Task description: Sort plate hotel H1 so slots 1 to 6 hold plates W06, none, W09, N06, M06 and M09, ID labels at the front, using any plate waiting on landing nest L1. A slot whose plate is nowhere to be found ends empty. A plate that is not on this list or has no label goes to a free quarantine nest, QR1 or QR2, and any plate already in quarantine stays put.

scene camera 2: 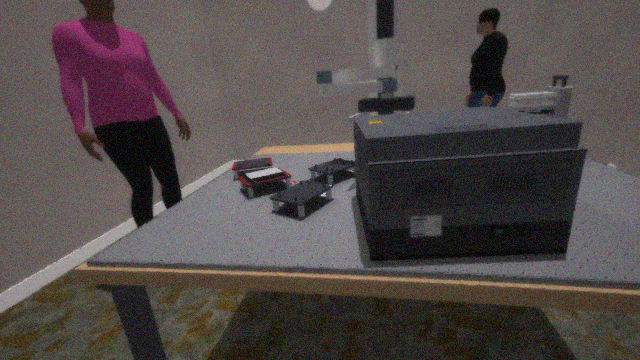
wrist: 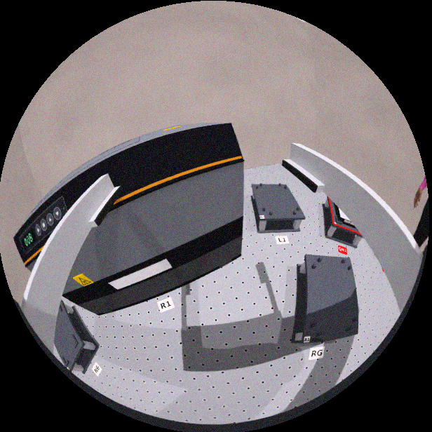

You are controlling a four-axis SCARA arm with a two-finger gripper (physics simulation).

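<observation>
Hotel H1 (scene camera 2: 563,102) stands at the back right in scene camera 2, holding white plates (scene camera 2: 531,99). Its lower part is hidden behind the machine and its labels cannot be read. It does not show in the wrist view. Landing nest L1 (scene camera 2: 302,192) (wrist: 277,201) has a bare dark top. Quarantine nest QR1 (scene camera 2: 265,182) (wrist: 344,235) bears a white plate (scene camera 2: 264,173), partly hidden by a finger in the wrist view. A second red-edged nest (scene camera 2: 251,163) behind it looks bare. My gripper (wrist: 196,160) is open and empty above the table; its fingertips are hidden in scene camera 2.
A large dark machine (scene camera 2: 470,195) (wrist: 185,205) stands beside L1, with label R1 (wrist: 165,304) before it. Nest RG (scene camera 2: 334,167) (wrist: 330,295) is at the right and nest N6 (wrist: 67,335) at the lower left of the wrist view. Two people (scene camera 2: 120,75) (scene camera 2: 489,62) stand beyond the table.
</observation>
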